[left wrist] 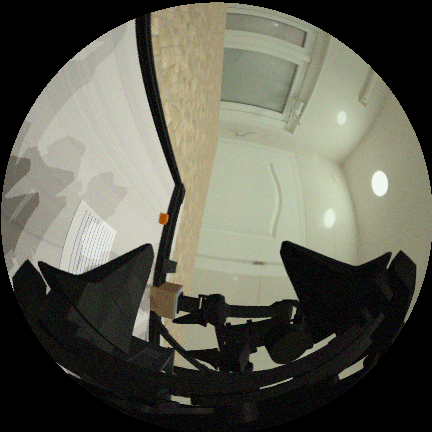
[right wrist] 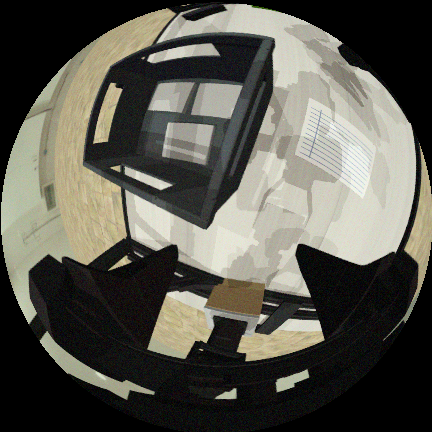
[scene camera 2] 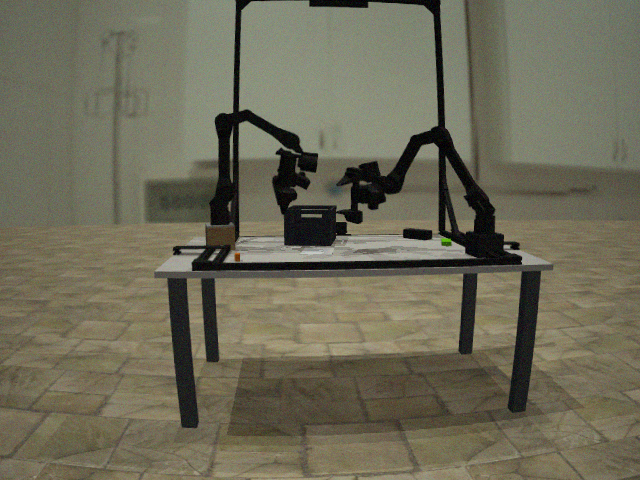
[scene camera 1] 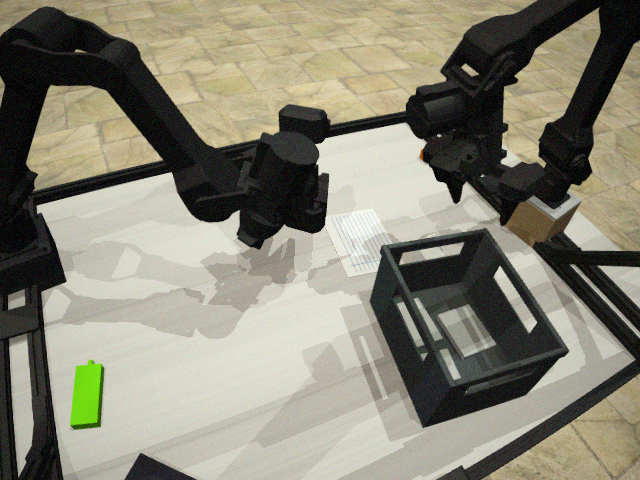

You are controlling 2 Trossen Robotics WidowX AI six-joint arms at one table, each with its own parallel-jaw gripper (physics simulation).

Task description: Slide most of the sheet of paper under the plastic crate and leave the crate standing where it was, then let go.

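A dark grey open plastic crate (scene camera 1: 421, 392) (scene camera 2: 310, 229) (right wrist: 205, 67) stands upright on the table. The lined white sheet of paper (scene camera 1: 359, 242) (scene camera 2: 317, 251) (left wrist: 90, 237) (right wrist: 337, 147) lies flat beside the crate, and the right wrist view shows a strip of table between them. My right gripper (scene camera 1: 479, 211) (right wrist: 239, 251) is open and empty, raised above the table beyond the crate in scene camera 1. My left gripper (scene camera 2: 341, 197) (left wrist: 217, 249) is open and empty, held sideways above the table to the left of the paper in scene camera 1.
A cardboard-coloured box (scene camera 1: 537, 222) (scene camera 2: 219, 236) (left wrist: 162, 300) (right wrist: 237, 297) stands at the right arm's side. A small orange object (scene camera 2: 237, 256) (left wrist: 163, 218) lies near the frame rail. A green block (scene camera 1: 86, 395) (scene camera 2: 446, 241) and a black block (scene camera 2: 417, 234) lie at the left arm's side.
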